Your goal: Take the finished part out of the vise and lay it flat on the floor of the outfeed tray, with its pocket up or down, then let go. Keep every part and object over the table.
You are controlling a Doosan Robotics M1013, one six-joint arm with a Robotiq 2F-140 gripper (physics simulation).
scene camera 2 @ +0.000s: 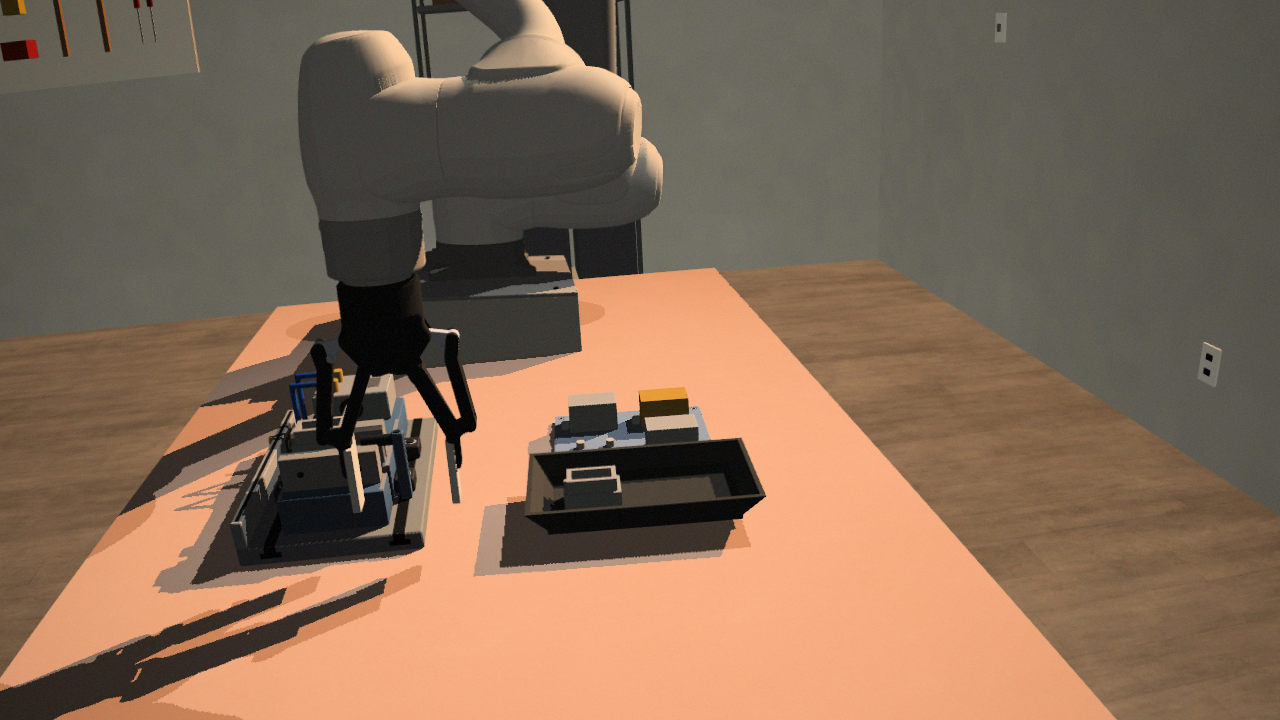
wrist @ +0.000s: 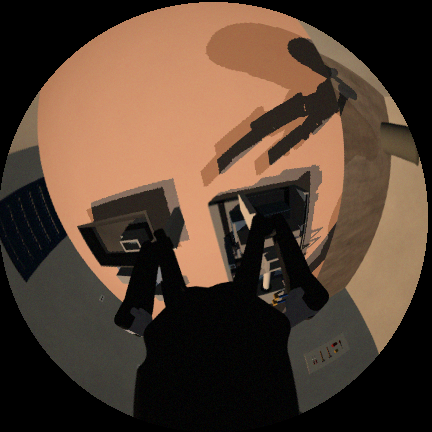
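Pixels of known places: gripper, fingertip midpoint: (scene camera 2: 408,502) (wrist: 209,207); arm's base at its link origin: (scene camera 2: 481,269).
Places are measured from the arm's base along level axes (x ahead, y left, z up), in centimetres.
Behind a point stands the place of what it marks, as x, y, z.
Observation:
My gripper (scene camera 2: 407,501) {79.7, -11.4, -2.8} (wrist: 209,207) {79.7, -11.4, -2.8} is open and empty. One finger hangs in front of the vise (scene camera 2: 335,512) {75.8, -19.2, -4.9} in the scene view, and the other is to its right, above the table. The vise has a blue body and grey jaws. A light grey part (scene camera 2: 308,431) {71.0, -21.2, 2.3} shows partly at the vise's jaws behind the front jaw; the finger and jaw hide much of it. The black outfeed tray (scene camera 2: 644,519) {81.9, 11.7, -7.2} (wrist: 112,259) {71.8, 19.4, -6.2} stands to the right of the vise in the scene view. A grey part (scene camera 2: 591,492) {77.5, 7.1, -5.7} (wrist: 136,231) {77.6, 5.7, -6.6} sits in its left end with its pocket up.
A blue plate (scene camera 2: 631,433) {58.9, 15.0, -8.2} with grey blocks and an orange block (scene camera 2: 663,401) {58.0, 19.4, -4.9} stands behind the tray. Blue and yellow handles (scene camera 2: 308,379) {51.7, -23.7, 1.5} stand behind the vise. The robot's grey base (scene camera 2: 510,324) {23.1, 3.1, -3.5} is at the back of the table (scene camera 2: 716,626) {98.7, 14.4, -9.0}.

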